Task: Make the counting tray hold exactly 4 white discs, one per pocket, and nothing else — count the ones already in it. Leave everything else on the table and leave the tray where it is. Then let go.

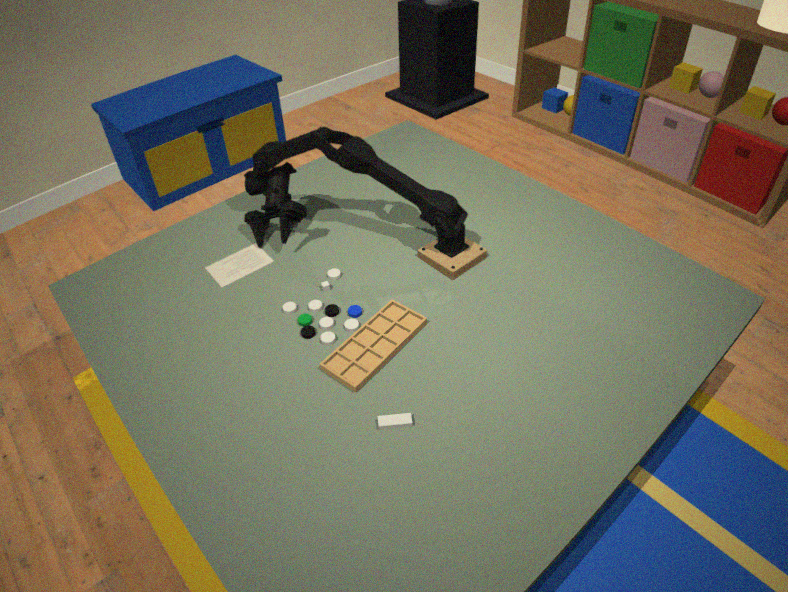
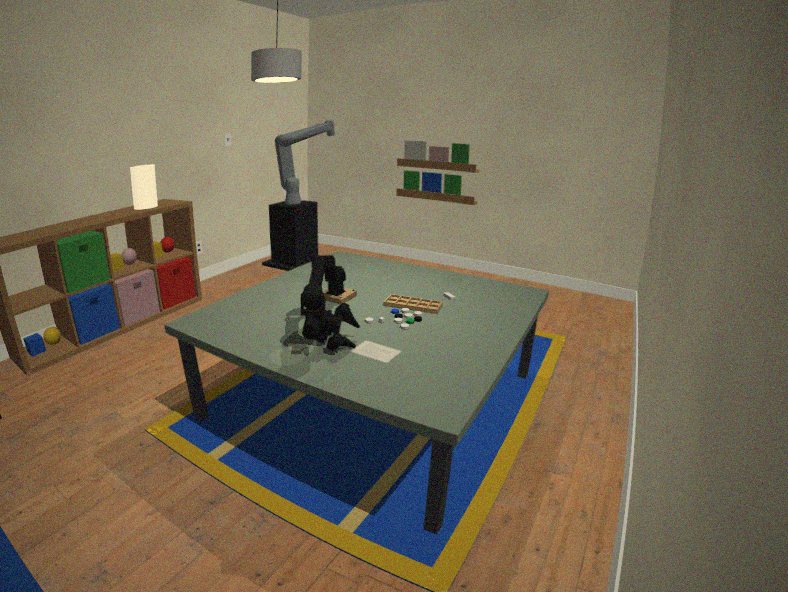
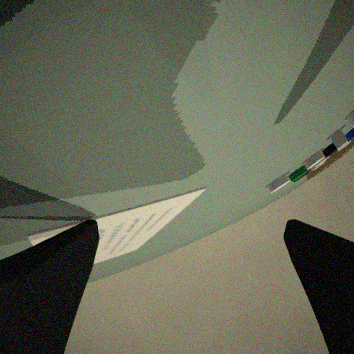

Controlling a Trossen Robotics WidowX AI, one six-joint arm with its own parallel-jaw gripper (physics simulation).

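The wooden counting tray (image 1: 373,344) (image 2: 412,303) lies flat on the table, and its pockets look empty. Several white discs lie loose beside it, among them one (image 1: 327,337) near the tray, one (image 1: 289,307) at the outer edge of the group and one (image 1: 333,273) apart from the rest. A green disc (image 1: 305,319) (image 3: 298,173), a blue disc (image 1: 354,310) (image 2: 394,310) and two black discs, one (image 1: 331,310) and another (image 1: 308,332), lie among them. My gripper (image 1: 272,244) (image 2: 356,335) (image 3: 195,231) is open and empty, above the table near the paper sheet, away from the discs.
A printed paper sheet (image 1: 239,265) (image 2: 376,351) (image 3: 145,223) lies beside the gripper. A small white cube (image 1: 325,285) (image 2: 381,319) lies near the lone white disc. A white block (image 1: 394,420) (image 2: 449,295) lies beyond the tray. The arm's wooden base (image 1: 452,260) stands on the table.
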